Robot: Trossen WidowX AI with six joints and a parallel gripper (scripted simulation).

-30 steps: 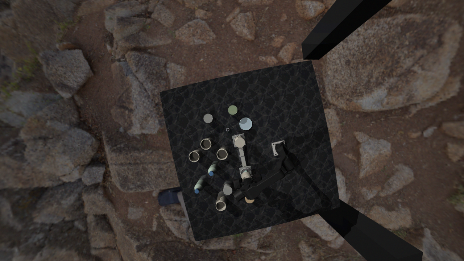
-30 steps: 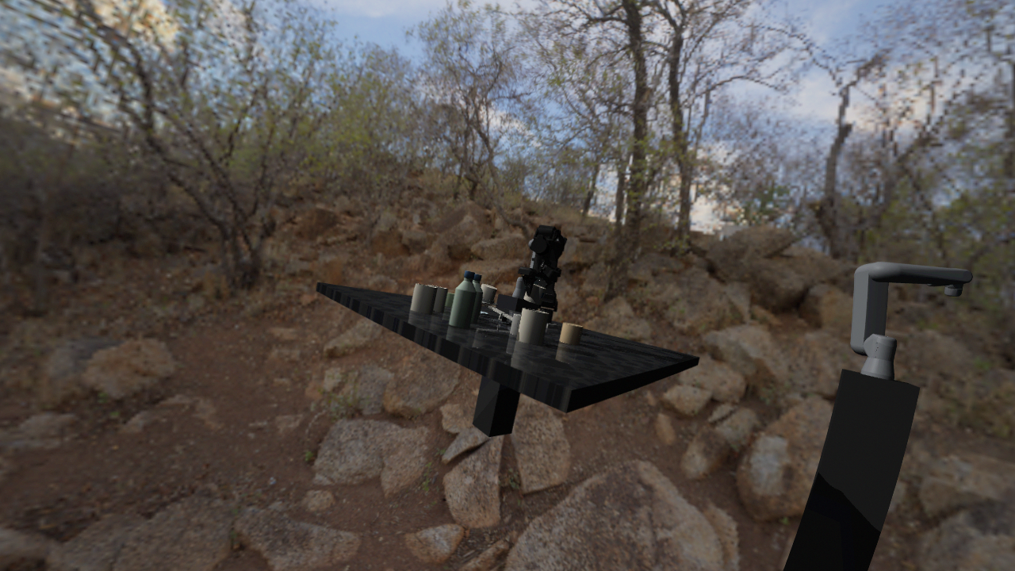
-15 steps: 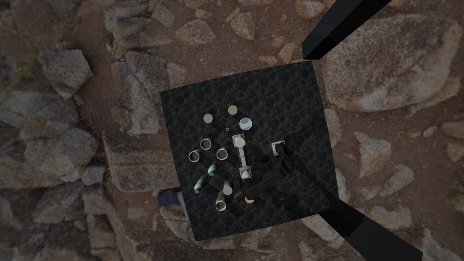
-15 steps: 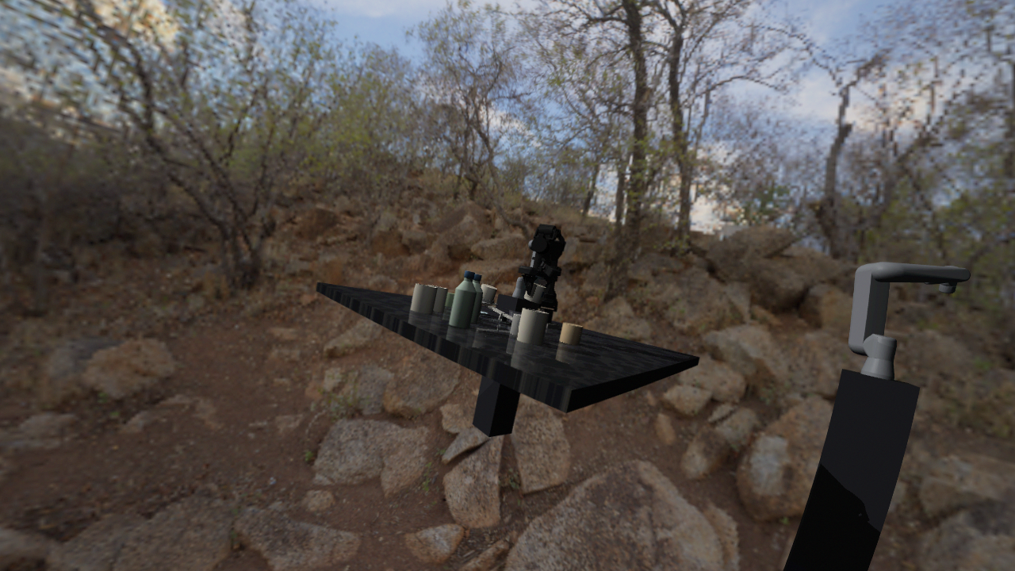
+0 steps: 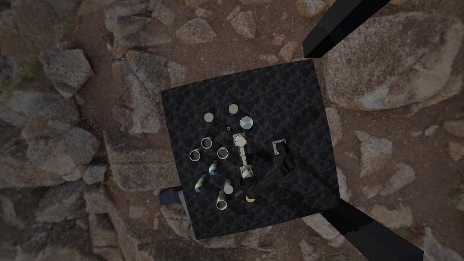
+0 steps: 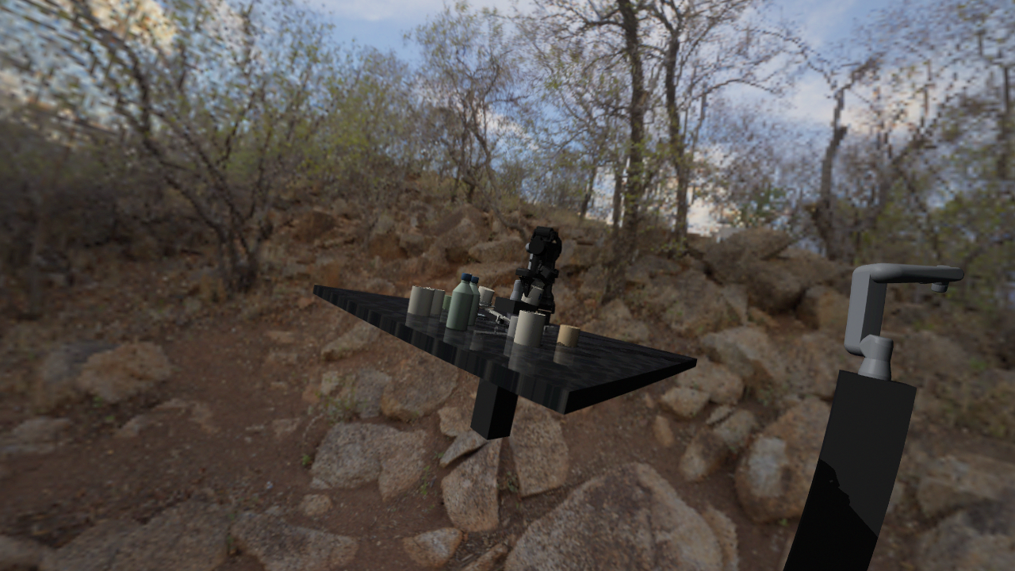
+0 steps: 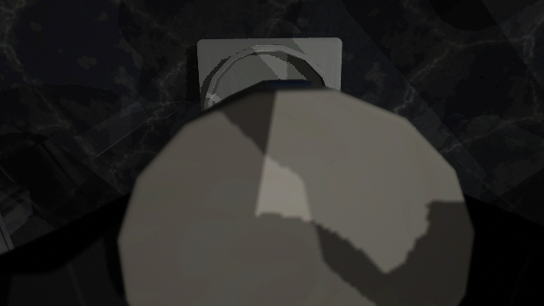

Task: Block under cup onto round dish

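The pale green block is 1 cm to the right of my gripper tip and 9 cm below it. Also, from my gripper tip: balance beam: 2 cm ahead, 14 cm to the right, 10 cm below; ring: 12 cm ahead, 35 cm to the right, 13 cm below; cream cup: 4 cm ahead, 27 cm to the right, 2 cm below.
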